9 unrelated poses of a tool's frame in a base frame.
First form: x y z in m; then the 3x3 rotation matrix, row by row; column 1 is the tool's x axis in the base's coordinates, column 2 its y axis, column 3 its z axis. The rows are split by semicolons.
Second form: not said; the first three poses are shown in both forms.
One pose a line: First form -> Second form
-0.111, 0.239, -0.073; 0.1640, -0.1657, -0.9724; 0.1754, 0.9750, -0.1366; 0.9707, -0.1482, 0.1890 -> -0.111, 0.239, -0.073, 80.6, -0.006, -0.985, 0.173
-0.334, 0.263, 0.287; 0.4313, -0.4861, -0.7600; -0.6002, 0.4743, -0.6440; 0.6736, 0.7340, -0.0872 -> -0.334, 0.263, 0.287, 95.2, 0.692, -0.720, -0.057
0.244, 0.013, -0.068; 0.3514, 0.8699, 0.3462; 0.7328, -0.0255, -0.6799; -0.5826, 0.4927, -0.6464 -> 0.244, 0.013, -0.068, 131.3, 0.781, 0.618, -0.091
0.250, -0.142, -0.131; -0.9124, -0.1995, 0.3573; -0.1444, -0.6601, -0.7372; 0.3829, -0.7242, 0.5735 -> 0.250, -0.142, -0.131, 178.2, 0.209, -0.412, 0.887
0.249, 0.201, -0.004; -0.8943, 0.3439, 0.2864; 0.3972, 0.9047, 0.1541; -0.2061, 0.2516, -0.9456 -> 0.249, 0.201, -0.004, 165.4, 0.193, 0.975, 0.106
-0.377, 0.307, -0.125; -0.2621, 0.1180, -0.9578; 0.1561, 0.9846, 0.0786; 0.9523, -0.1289, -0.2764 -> -0.377, 0.307, -0.125, 106.1, -0.108, -0.994, 0.020
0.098, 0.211, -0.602; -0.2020, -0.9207, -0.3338; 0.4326, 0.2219, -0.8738; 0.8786, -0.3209, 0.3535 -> 0.098, 0.211, -0.602, 108.3, 0.291, -0.638, 0.713
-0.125, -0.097, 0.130; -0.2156, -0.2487, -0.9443; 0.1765, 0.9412, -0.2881; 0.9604, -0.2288, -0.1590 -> -0.125, -0.097, 0.130, 102.5, 0.030, -0.976, 0.218
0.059, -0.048, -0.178; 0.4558, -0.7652, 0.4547; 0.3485, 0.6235, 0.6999; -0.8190, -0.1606, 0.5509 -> 0.059, -0.048, -0.178, 71.6, -0.453, 0.671, 0.587
